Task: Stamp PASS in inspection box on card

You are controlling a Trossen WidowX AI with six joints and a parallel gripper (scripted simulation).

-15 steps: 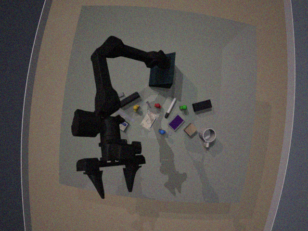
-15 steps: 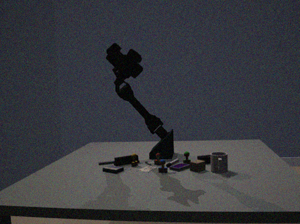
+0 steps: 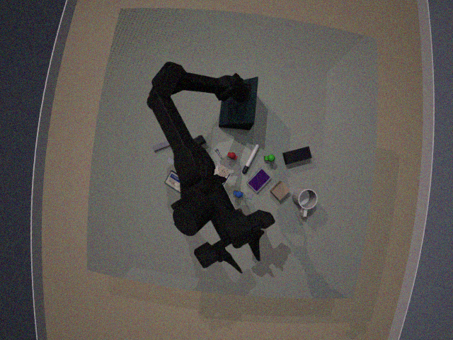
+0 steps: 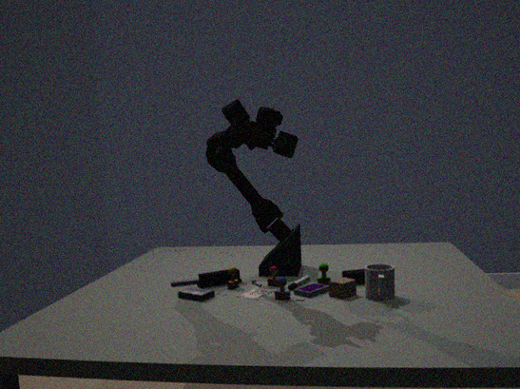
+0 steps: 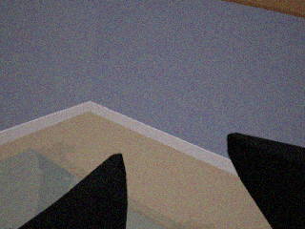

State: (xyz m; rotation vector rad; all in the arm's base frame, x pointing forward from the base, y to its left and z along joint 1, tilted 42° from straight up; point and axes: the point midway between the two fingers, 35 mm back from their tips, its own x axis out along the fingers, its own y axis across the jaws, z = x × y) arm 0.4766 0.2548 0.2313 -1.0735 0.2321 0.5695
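The green-knobbed stamp is 280 mm behind my gripper tip, 90 mm to the left of it and 420 mm below it. Round my gripper tip: blue-knobbed stamp: 120 mm behind, 20 mm to the right, 420 mm below; then tan block: 160 mm behind, 150 mm to the left, 420 mm below; then purple ink pad: 190 mm behind, 60 mm to the left, 440 mm below.
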